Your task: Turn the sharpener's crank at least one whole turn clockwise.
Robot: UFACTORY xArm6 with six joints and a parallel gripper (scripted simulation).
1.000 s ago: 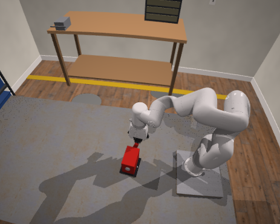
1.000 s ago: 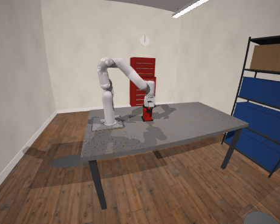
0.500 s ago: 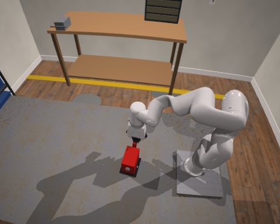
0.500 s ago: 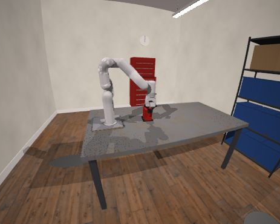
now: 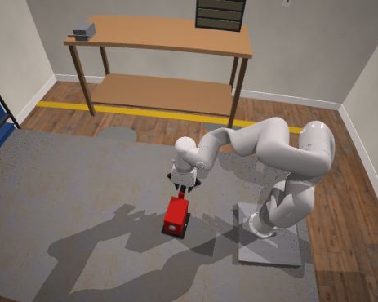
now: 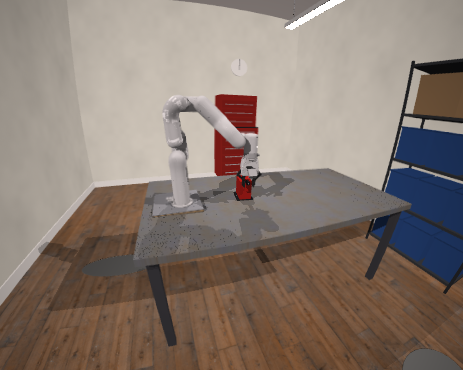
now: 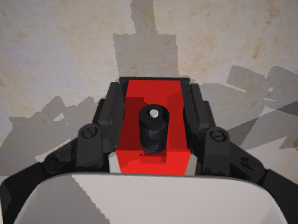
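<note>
Now: hand 20 mm to the right of the crank knob.
</note>
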